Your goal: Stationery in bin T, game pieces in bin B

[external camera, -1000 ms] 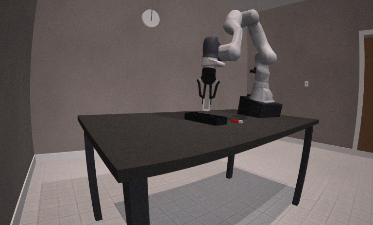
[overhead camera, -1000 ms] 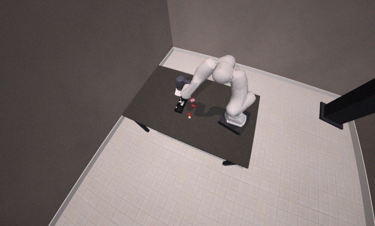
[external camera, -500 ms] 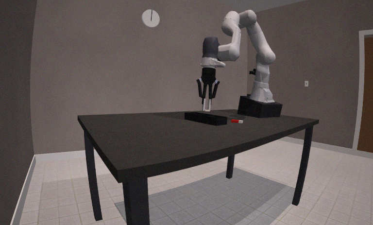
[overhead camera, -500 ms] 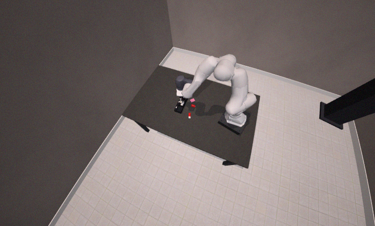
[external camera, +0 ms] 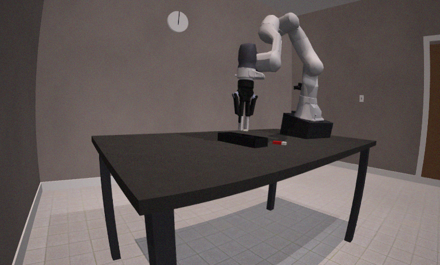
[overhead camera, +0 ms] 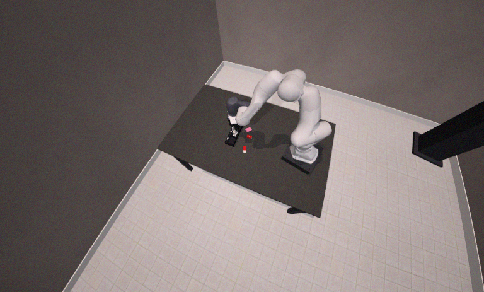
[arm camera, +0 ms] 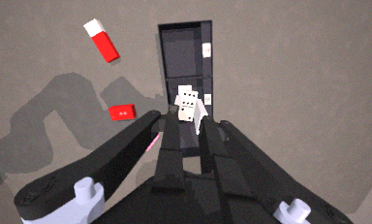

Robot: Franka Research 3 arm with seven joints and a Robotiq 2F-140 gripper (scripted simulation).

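My hand is 10 mm short of the black bin row and 80 mm above it. From my hand the other things lie so: red-and-white eraser 160 mm behind, 90 mm to the left, 90 mm below; then pink block 80 mm behind, 110 mm to the right, 90 mm below.
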